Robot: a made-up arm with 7 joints. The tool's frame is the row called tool. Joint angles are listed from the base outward.
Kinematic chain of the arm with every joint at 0, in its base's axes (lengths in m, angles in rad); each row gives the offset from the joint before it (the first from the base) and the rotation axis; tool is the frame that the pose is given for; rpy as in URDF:
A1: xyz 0 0 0.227 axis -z
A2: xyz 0 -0.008 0.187 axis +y
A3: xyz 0 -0.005 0.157 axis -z
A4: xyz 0 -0.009 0.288 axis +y
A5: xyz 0 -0.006 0.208 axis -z
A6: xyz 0 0 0.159 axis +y
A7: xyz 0 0 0.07 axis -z
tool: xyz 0 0 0 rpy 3.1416 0 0
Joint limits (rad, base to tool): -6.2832..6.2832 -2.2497..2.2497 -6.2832..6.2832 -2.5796..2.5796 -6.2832..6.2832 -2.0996..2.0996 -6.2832..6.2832
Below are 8 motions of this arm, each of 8 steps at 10 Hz.
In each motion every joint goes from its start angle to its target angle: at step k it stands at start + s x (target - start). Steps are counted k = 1, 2, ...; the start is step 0. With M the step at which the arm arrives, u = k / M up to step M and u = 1 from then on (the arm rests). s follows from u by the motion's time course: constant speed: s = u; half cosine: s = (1 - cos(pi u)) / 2; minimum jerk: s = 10 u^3 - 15 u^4 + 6 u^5.
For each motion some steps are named. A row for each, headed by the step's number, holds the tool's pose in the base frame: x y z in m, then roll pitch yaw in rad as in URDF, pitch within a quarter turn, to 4 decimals.
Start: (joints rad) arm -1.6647 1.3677 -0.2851 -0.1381 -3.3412 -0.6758 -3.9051
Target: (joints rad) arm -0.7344 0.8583 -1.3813 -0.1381 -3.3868 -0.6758 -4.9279
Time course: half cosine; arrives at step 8
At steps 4, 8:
4: 0.3079 0.7130 0.8038 -1.7767 -0.5846 -2.9117
8: 0.5082 0.4191 0.9808 -2.8957 -0.9008 -2.0185

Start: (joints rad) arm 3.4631 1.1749 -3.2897 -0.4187 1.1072 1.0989 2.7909
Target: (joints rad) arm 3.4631 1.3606 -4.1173 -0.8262 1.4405 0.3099 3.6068
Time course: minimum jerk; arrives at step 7
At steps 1, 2, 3, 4, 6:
1: -0.7907 0.1790 0.6090 2.1978 0.5798 2.6748
2: -0.8012 0.1649 0.5763 2.1765 0.6274 2.5884
3: -0.8141 0.1289 0.5204 2.0739 0.7014 2.4213
4: -0.8177 0.0728 0.4666 1.8761 0.7380 2.2313
6: -0.8036 -0.0115 0.4255 1.6073 0.6843 2.0810

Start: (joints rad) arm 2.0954 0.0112 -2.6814 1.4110 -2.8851 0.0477 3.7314
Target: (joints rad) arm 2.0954 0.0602 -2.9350 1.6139 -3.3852 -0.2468 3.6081
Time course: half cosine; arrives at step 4
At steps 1, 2, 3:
1: 0.3446 0.2392 0.9231 1.7915 0.8110 -0.7867
2: 0.3203 0.2659 0.8918 1.5558 1.0479 -0.8713
3: 0.2888 0.2908 0.8608 1.0639 1.2317 -1.2136

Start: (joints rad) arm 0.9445 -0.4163 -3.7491 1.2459 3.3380 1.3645 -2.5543
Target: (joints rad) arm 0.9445 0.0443 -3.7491 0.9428 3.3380 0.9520 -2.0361
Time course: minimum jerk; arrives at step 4
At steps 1, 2, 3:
1: -0.4524 0.2776 0.9123 3.0293 0.1673 2.1136
2: -0.3851 0.1997 1.0351 3.0207 -0.0008 1.8843
3: -0.2965 0.0978 1.1334 3.0844 -0.1524 1.6484

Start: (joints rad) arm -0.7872 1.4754 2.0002 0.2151 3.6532 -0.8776 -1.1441
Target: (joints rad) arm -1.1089 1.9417 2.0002 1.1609 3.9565 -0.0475 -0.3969
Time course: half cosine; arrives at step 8
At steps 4, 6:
4: 0.6666 0.4755 0.4606 -2.1406 0.1924 1.5253
6: 0.6370 0.4322 0.3855 -2.0236 0.6859 1.3691

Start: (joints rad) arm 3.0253 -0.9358 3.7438 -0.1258 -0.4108 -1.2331 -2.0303
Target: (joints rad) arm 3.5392 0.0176 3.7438 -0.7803 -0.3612 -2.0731 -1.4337
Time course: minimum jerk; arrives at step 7
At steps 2, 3, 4, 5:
2: 0.4727 0.0805 1.0779 2.4801 0.4537 1.8275
3: 0.2768 0.0677 1.1536 1.8708 0.4735 1.4515
4: 0.0512 0.1053 1.1614 1.1932 0.3462 1.1350
5: -0.1067 0.1731 1.1083 0.6671 0.2341 1.0061

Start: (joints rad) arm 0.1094 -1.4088 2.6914 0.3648 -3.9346 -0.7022 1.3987
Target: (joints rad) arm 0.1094 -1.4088 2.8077 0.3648 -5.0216 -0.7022 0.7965
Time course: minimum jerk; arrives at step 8
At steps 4, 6, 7, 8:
4: -0.8511 -0.0080 0.4137 1.5202 -0.8631 2.3308
6: -0.8544 0.0047 0.4279 1.7727 -0.3122 2.1200
7: -0.8551 0.0083 0.4306 1.8122 -0.1881 2.1026
8: -0.8552 0.0090 0.4311 1.8193 -0.1653 2.1002

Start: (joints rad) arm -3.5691 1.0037 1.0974 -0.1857 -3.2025 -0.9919 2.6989
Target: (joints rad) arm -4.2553 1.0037 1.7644 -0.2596 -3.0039 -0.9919 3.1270
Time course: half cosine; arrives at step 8
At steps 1, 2, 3, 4, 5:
1: -0.6392 -0.3099 0.8886 1.7573 1.1463 1.5130
2: -0.6116 -0.3595 0.8897 1.8357 1.0326 1.6066
3: -0.5634 -0.4296 0.8907 1.9218 0.8630 1.7084
4: -0.4964 -0.5052 0.8906 2.0054 0.6666 1.7967
5: -0.4197 -0.5714 0.8889 2.0858 0.4765 1.8627

